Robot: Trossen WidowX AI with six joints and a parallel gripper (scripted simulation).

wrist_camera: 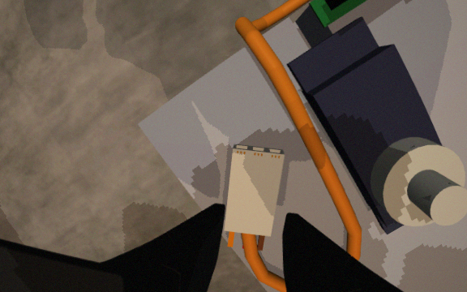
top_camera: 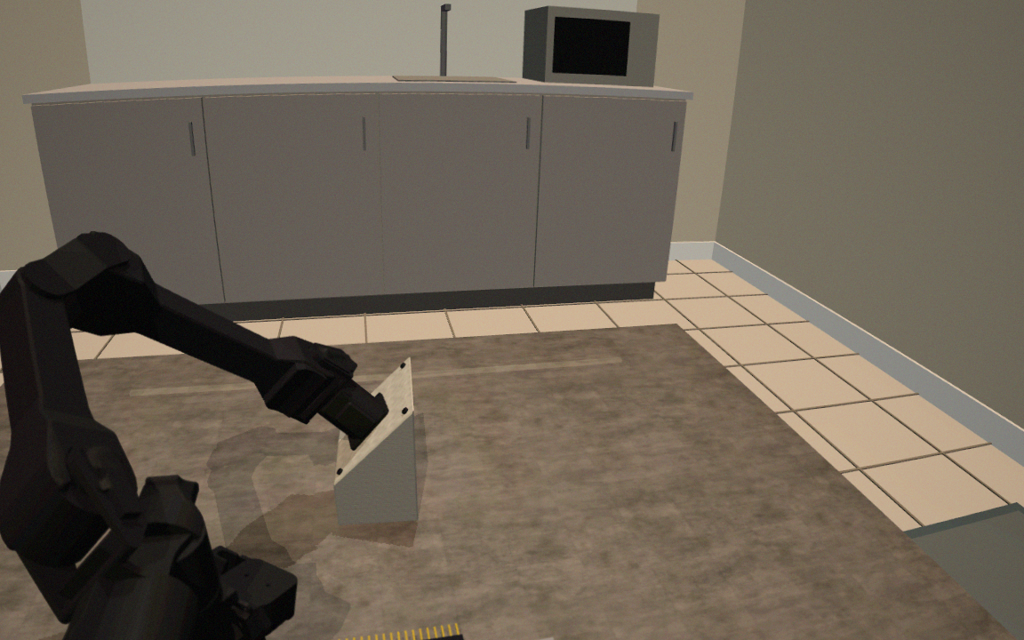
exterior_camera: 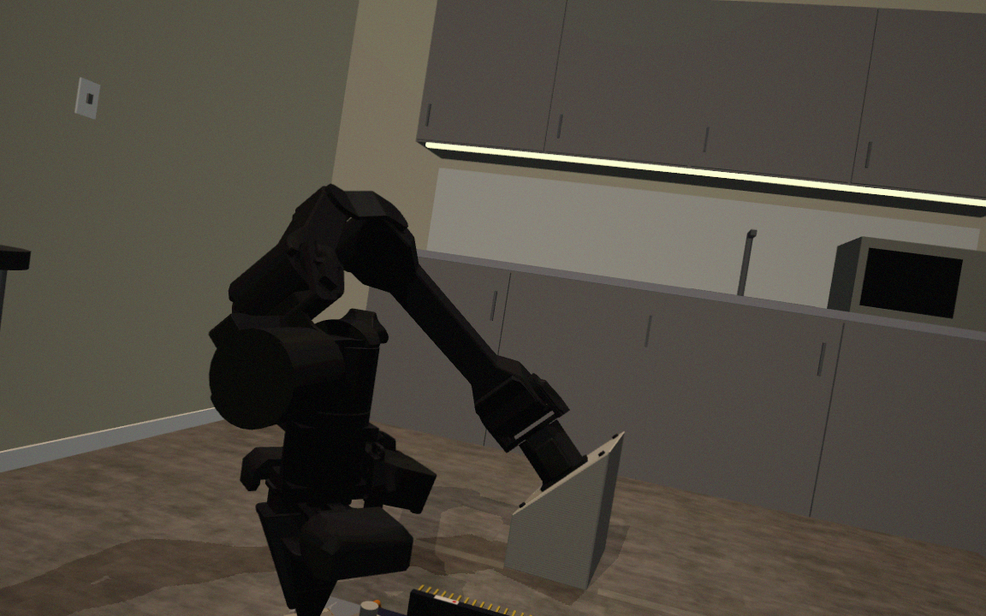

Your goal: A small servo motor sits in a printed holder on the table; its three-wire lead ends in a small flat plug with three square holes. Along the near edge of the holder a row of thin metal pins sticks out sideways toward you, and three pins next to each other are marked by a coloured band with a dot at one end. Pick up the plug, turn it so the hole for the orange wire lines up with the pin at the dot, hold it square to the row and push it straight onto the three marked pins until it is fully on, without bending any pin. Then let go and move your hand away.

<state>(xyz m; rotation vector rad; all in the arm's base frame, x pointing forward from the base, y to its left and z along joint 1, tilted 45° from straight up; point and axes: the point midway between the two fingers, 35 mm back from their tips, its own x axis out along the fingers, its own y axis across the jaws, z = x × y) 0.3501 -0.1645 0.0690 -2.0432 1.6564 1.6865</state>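
My gripper tip is now 100 mm to the right of the cream band, 40 mm past it and 20 mm below it. Also, from my gripper tip: grey holder plate: 120 mm to the left, 120 mm ahead, 30 mm below; then red dot: 100 mm to the left, 40 mm behind, 20 mm above.
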